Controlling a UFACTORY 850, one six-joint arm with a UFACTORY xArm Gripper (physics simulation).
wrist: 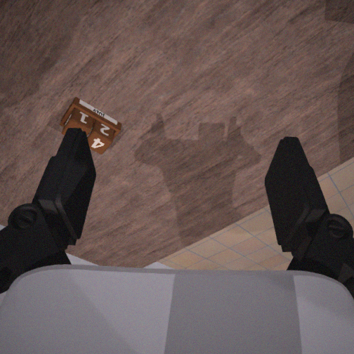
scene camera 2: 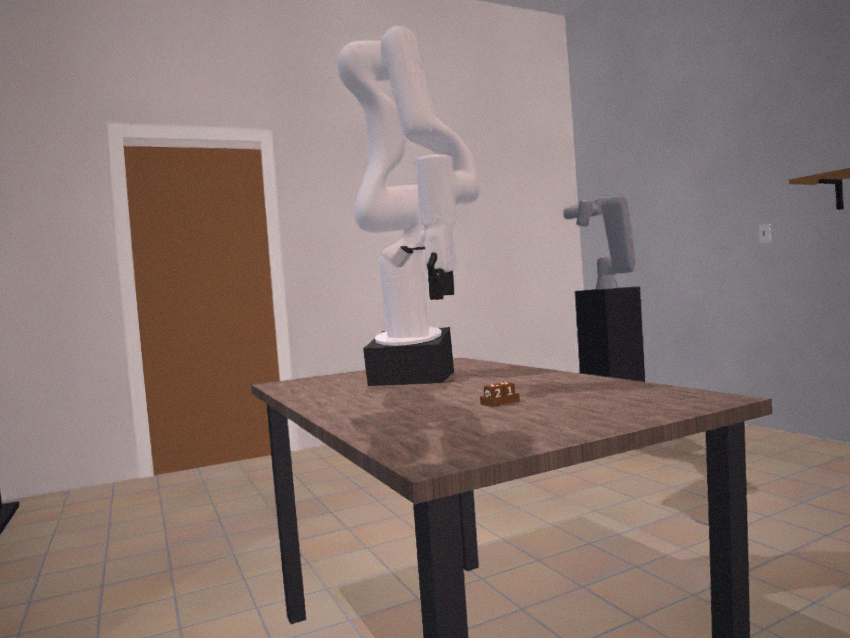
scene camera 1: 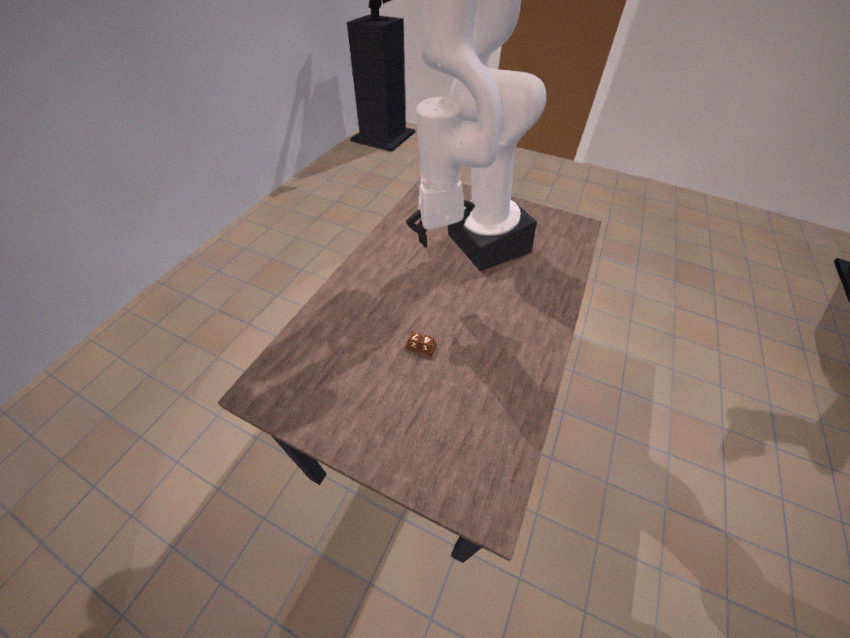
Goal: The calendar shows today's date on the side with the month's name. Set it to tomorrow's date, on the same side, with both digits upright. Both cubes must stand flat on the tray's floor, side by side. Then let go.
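Observation:
A small brown calendar tray stands on the table, its JULY label upside down in the wrist view. Two brown cubes sit in it side by side. On the month side they read 21: the cube with the 2 is on the left and the cube with the 1 on the right, both digits upright. A 4 shows on the 2 cube's top. My gripper is open and empty, high above the table near the robot's base. One fingertip hides part of the 1 cube in the wrist view.
The wooden table carries the robot's black base block at its back end. A black pedestal with another arm stands off the table, by the wall.

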